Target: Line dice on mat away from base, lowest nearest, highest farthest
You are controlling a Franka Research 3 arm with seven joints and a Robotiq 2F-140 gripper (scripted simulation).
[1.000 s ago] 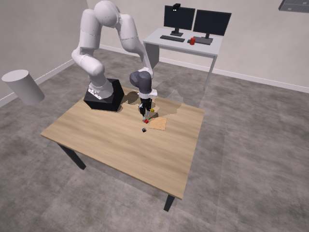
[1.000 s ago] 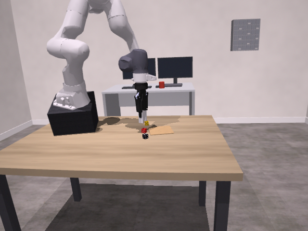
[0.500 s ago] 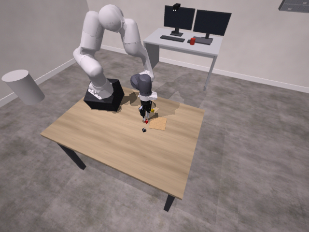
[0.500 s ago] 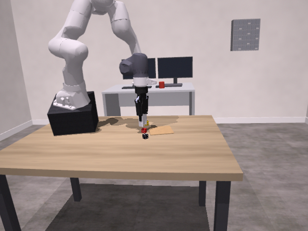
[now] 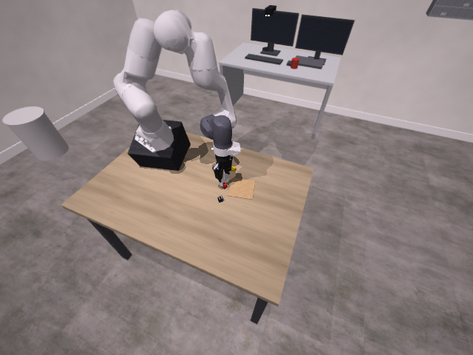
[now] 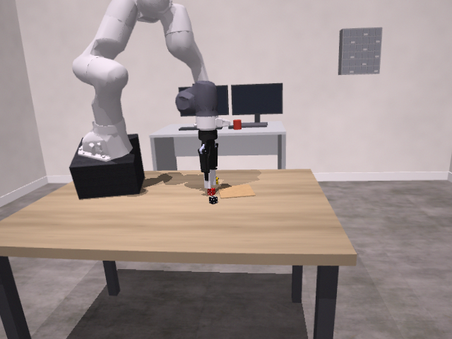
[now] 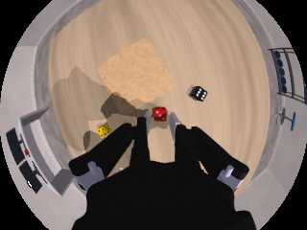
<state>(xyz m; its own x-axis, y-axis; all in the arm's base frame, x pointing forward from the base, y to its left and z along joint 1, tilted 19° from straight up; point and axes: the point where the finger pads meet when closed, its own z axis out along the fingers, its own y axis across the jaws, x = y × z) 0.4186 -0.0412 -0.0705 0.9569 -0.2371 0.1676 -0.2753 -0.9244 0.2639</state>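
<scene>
Right now my hand is 5 cm above the red die. Round my hand: yellow die 1 cm behind, 14 cm to the left, 5 cm below; then black die 3 cm ahead, 9 cm to the right, 5 cm below; then tan mat 10 cm ahead, 4 cm to the left, 6 cm below.
</scene>
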